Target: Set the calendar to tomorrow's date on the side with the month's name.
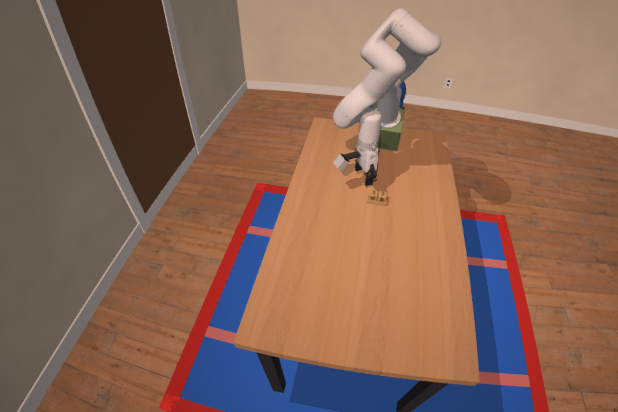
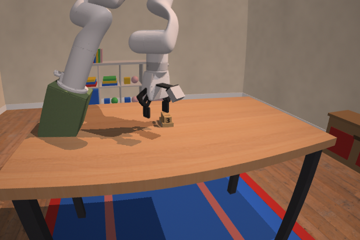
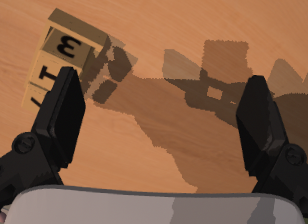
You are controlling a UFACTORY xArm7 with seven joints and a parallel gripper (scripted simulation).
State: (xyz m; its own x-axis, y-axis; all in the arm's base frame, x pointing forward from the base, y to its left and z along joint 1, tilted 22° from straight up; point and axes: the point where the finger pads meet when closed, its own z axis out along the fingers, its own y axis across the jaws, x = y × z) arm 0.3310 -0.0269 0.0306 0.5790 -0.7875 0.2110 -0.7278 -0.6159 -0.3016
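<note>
Now: the wooden digit cube 50 mm ahead of my hand, 60 mm to the left of it and 50 mm below it. From my hand the other things lie so: low tray (40 mm ahead, 70 mm to the left, 70 mm below); then wooden cube (40 mm ahead, 90 mm to the left, 50 mm below).
</note>
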